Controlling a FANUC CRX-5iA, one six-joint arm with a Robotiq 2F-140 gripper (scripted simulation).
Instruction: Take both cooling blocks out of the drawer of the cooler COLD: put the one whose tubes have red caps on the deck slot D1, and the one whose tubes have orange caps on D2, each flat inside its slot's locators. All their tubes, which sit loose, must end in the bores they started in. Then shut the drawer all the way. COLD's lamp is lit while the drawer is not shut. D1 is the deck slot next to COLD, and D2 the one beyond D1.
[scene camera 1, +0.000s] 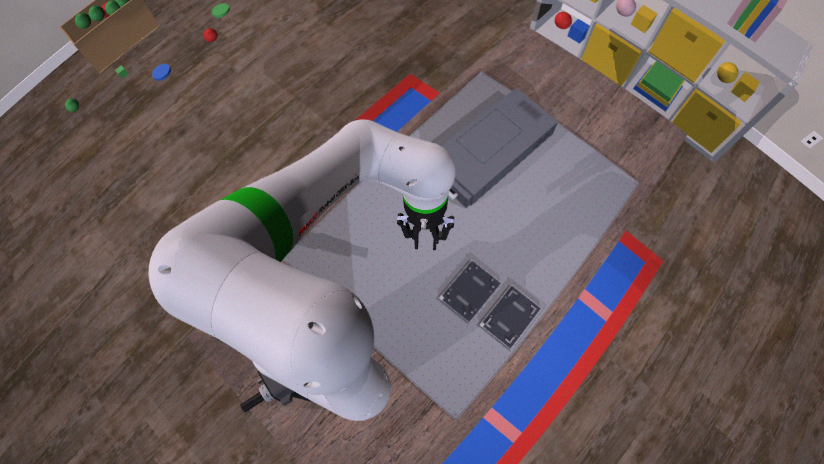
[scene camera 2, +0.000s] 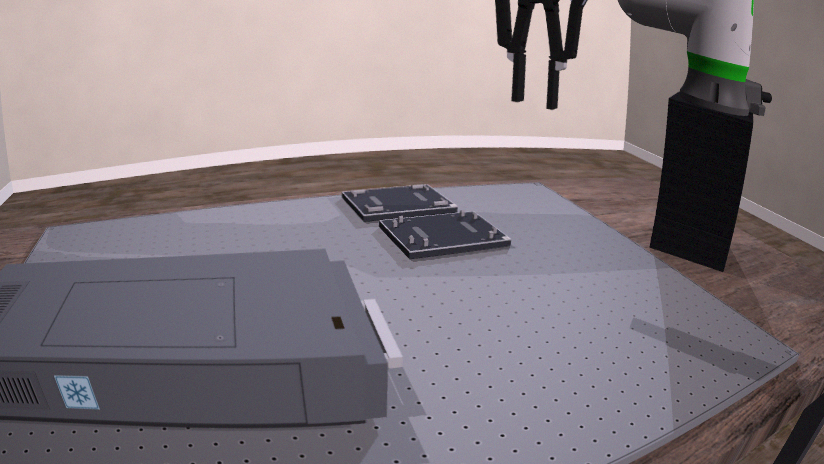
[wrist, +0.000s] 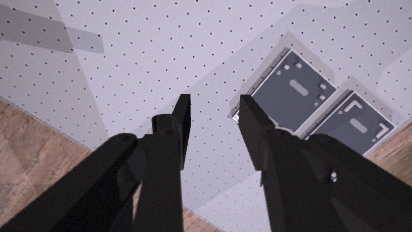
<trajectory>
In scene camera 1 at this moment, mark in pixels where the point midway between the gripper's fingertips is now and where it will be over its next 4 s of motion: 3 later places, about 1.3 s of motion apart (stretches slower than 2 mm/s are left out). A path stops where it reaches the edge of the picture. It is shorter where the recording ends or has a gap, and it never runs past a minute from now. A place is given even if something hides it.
My gripper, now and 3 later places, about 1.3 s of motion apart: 425, 244; 432, 215; 438, 186; 439, 185
</trajectory>
